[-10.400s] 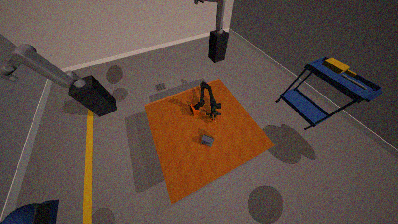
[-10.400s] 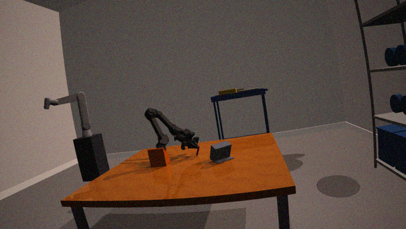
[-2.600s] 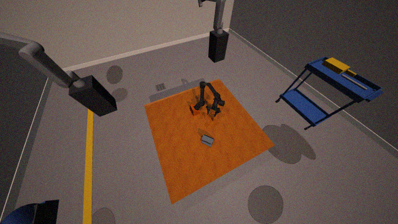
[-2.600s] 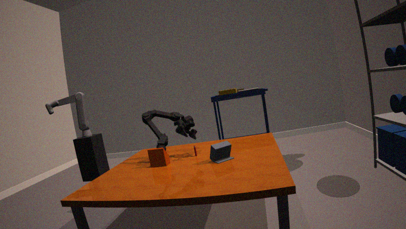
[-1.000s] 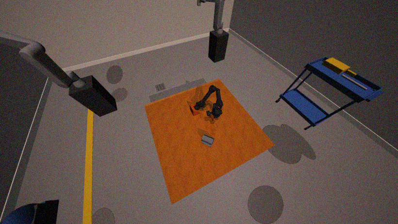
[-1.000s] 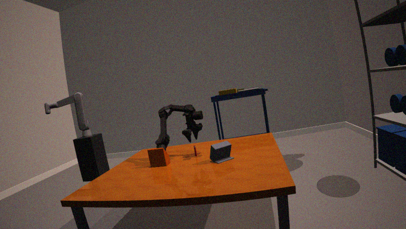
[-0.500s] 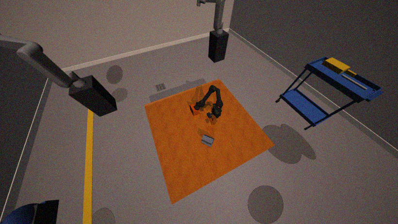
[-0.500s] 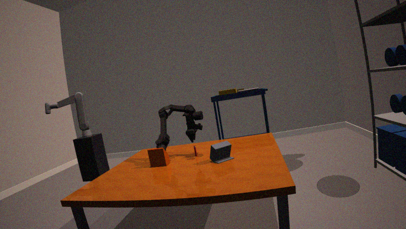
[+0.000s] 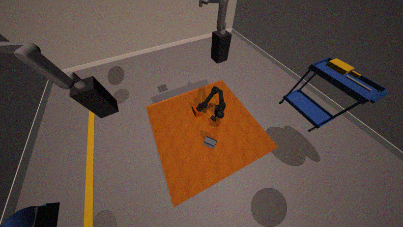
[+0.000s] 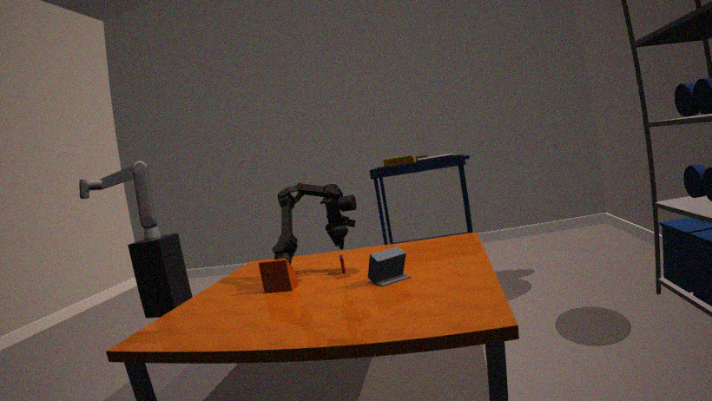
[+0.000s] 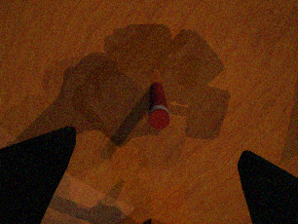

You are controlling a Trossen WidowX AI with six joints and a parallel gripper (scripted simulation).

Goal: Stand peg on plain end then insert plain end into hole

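The red peg lies 6 cm below my gripper tip. The rest, counted from my gripper tip: grey sloped panel (21 cm ahead, 20 cm to the right, 6 cm below).
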